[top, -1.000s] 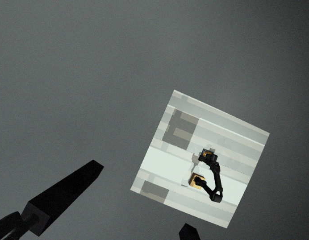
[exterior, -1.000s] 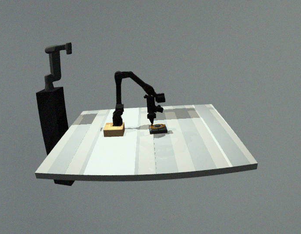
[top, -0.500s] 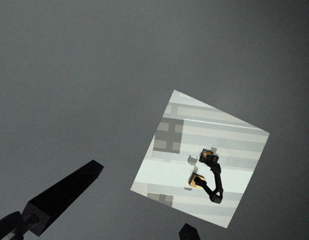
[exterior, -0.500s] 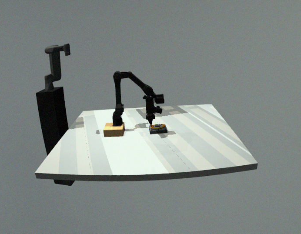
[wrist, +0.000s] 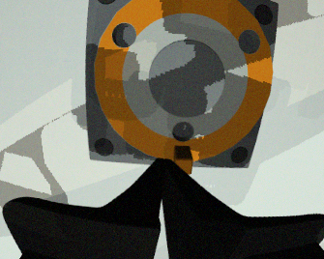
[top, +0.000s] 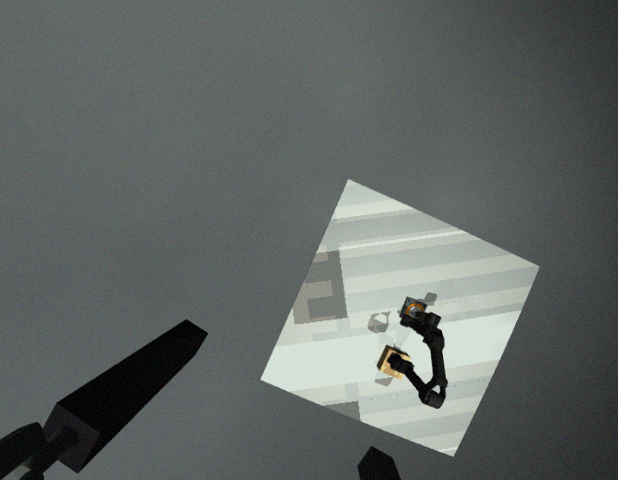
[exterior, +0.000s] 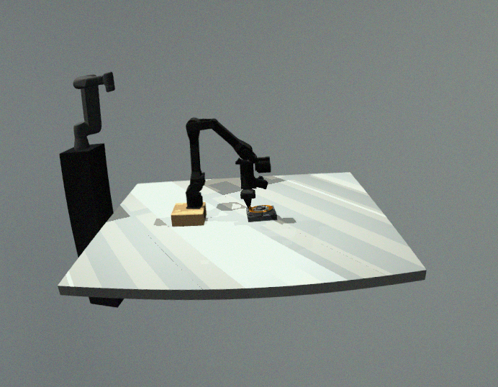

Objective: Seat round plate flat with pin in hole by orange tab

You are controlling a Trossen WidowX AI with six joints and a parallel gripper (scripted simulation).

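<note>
The round plate is 30 mm ahead of my gripper tip. The rest, counted from my gripper tip: square grey base: 50 mm ahead, 20 mm below.
</note>
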